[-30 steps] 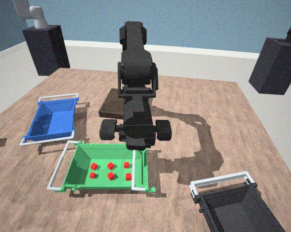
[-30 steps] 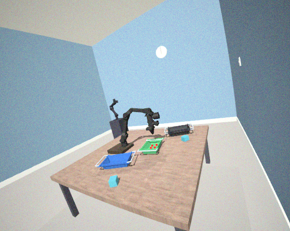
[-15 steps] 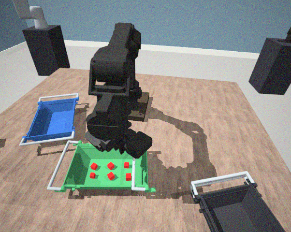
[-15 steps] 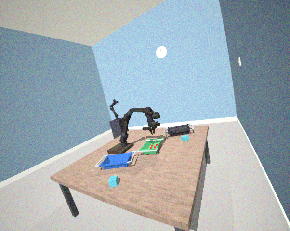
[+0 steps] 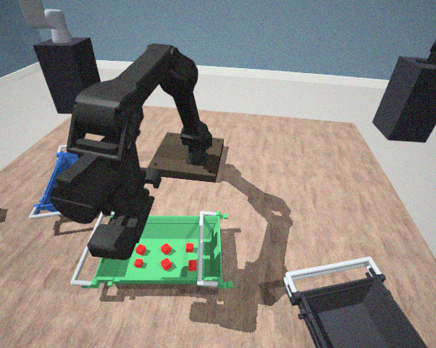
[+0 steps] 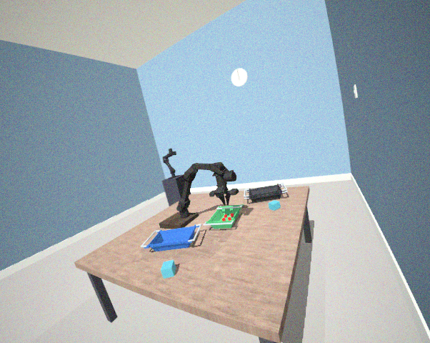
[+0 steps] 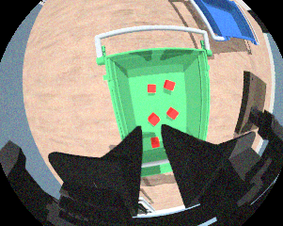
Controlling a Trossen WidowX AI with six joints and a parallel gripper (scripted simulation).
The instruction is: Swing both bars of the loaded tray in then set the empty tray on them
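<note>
The blue tray is 270 mm behind my gripper tip, 260 mm to the right of it and 80 mm below it.
</note>
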